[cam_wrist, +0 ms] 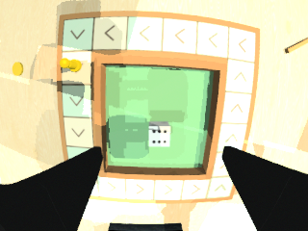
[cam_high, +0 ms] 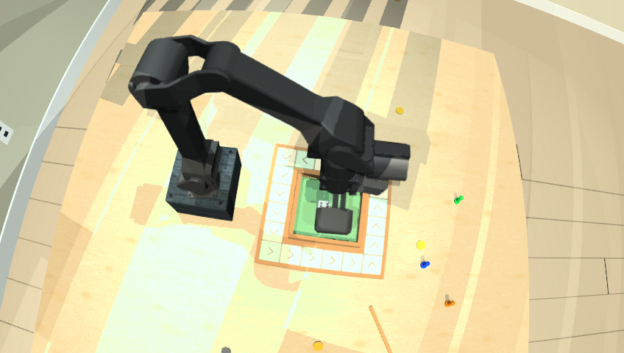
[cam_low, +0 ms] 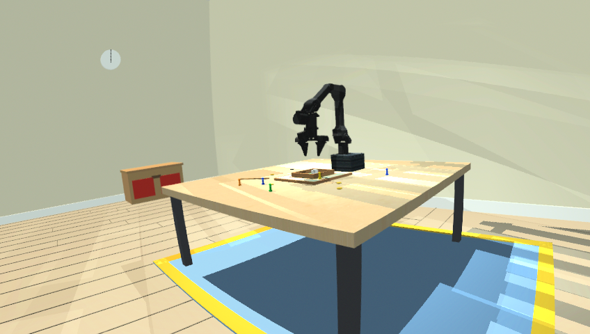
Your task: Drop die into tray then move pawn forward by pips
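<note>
My gripper tip is now 90 mm short of the yellow pawn, 100 mm to the right of it and 80 mm above it. From my gripper tip the other things lie so: white die (10 mm behind, 80 mm below); then green dice tray (100 mm below); then thin wooden stick (120 mm ahead, 310 mm to the right, 110 mm below).
</note>
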